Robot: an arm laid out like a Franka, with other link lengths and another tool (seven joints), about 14 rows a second.
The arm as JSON. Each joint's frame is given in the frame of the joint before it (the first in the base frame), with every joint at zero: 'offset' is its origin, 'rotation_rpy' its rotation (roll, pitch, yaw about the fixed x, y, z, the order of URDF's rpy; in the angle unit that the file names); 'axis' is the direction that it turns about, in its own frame. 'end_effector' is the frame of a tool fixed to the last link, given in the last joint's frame.
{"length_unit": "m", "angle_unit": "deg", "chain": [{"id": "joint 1", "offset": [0.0, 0.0, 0.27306], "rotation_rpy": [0.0, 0.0, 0.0], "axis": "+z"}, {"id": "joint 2", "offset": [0.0, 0.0, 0.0], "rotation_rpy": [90.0, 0.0, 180.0], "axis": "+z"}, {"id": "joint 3", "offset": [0.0, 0.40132, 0.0], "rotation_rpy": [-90.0, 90.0, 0.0], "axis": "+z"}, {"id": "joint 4", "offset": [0.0, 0.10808, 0.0], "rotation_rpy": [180.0, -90.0, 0.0], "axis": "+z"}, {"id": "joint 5", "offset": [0.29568, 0.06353, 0.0], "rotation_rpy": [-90.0, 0.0, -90.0], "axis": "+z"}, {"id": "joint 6", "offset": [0.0, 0.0, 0.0], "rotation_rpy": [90.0, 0.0, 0.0], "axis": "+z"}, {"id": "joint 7", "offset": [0.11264, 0.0, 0.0], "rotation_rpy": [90.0, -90.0, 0.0], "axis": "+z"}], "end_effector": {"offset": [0.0, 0.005, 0.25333], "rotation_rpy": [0.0, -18.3, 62.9]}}
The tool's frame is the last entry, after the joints.
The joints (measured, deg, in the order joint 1, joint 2, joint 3, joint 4, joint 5, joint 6, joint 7), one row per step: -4.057 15.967 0.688 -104.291 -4.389 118.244 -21.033; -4.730 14.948 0.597 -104.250 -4.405 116.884 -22.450; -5.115 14.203 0.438 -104.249 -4.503 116.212 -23.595; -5.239 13.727 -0.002 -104.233 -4.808 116.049 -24.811; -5.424 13.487 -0.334 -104.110 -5.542 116.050 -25.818; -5.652 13.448 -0.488 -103.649 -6.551 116.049 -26.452; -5.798 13.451 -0.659 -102.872 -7.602 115.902 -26.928; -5.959 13.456 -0.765 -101.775 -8.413 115.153 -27.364; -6.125 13.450 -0.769 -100.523 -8.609 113.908 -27.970; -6.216 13.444 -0.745 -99.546 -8.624 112.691 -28.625; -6.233 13.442 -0.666 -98.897 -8.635 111.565 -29.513; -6.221 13.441 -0.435 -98.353 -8.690 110.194 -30.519
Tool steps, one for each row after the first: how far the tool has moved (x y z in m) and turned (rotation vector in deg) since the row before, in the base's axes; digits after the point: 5 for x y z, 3 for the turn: -0.00672 -0.00805 0.00861 -0.024 0.391 0.574; -0.00379 -0.00588 0.00662 -0.113 0.010 0.606; -0.00148 -0.00664 0.00485 -0.360 -0.211 0.794; -0.00013 -0.00760 0.00356 -0.722 -0.214 0.838; 0.00197 -0.00733 0.00393 -0.959 -0.340 0.717; 0.00316 -0.00698 0.00554 -1.039 -0.463 0.618; 0.00228 -0.00599 0.00665 -0.829 -0.200 0.428; 0.00103 -0.00324 0.00670 -0.249 0.087 0.344; -0.00025 -0.00142 0.00474 -0.043 0.319 0.419; -0.00142 0.00011 0.00256 0.019 0.590 0.786; -0.00281 0.00182 0.00141 0.055 0.954 1.060
